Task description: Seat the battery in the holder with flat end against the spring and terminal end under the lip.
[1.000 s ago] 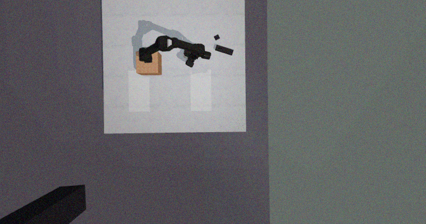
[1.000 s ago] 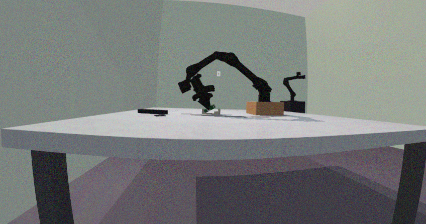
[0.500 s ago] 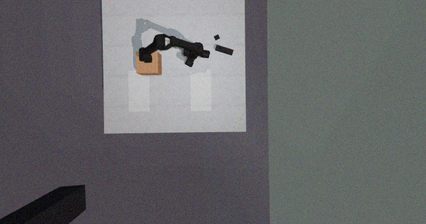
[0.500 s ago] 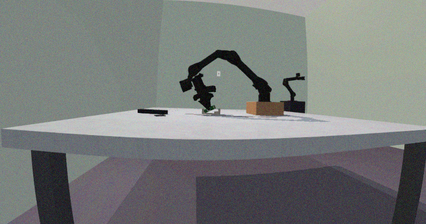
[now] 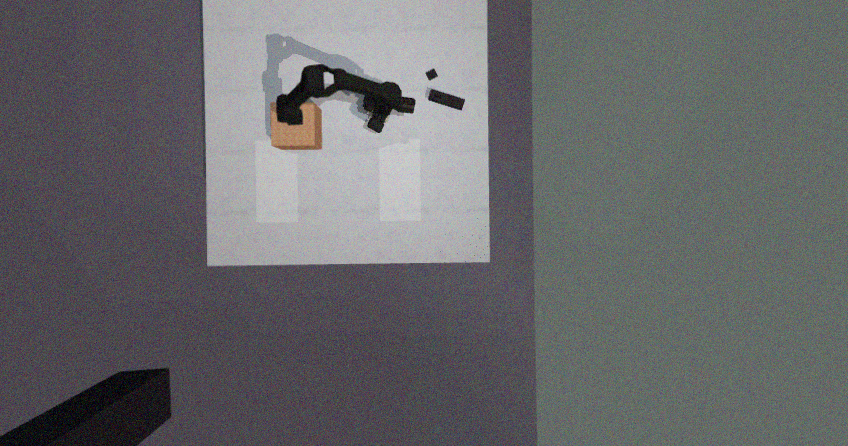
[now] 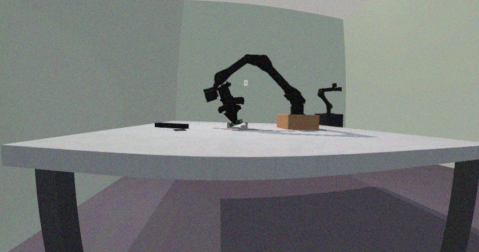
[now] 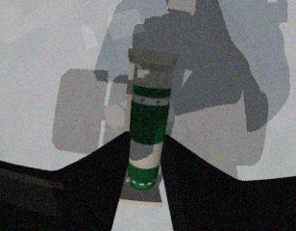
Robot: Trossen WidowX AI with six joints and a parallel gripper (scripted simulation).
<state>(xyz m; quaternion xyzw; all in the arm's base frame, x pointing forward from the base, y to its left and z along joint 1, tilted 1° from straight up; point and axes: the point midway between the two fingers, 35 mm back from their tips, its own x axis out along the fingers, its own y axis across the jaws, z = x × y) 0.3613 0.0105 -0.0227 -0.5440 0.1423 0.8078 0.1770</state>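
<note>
Right now the battery is 10 mm above my gripper tip. The rest, counted from my gripper tip: black battery cover: 250 mm ahead, 170 mm to the left, 20 mm below; black remote control: 310 mm ahead, 50 mm to the left, 10 mm below.
</note>
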